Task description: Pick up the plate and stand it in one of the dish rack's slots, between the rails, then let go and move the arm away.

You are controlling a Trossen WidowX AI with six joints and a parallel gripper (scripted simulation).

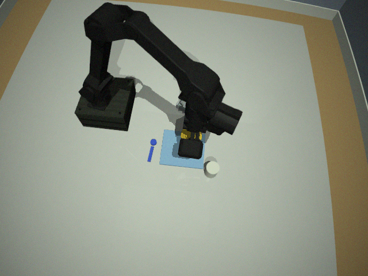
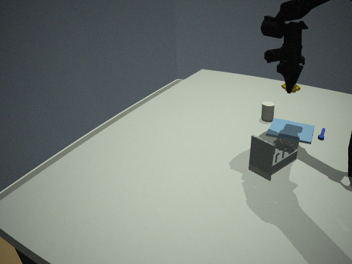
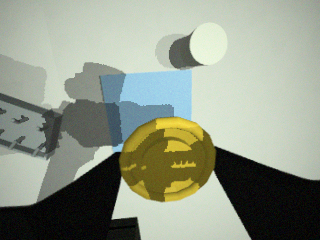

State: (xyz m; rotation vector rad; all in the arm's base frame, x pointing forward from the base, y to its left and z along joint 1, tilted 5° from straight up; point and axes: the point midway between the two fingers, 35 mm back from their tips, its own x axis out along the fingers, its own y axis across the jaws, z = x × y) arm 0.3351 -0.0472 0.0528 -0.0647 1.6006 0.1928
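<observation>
My gripper tip is now 210 mm to the right of the grey dish rack, 110 mm above it and 40 mm past it. Also, from my gripper tip: white cup: 110 mm below, 100 mm ahead, 40 mm to the right; then yellow plate: 10 mm above; then blue spoon: 130 mm below, 120 mm behind, 30 mm to the right.
</observation>
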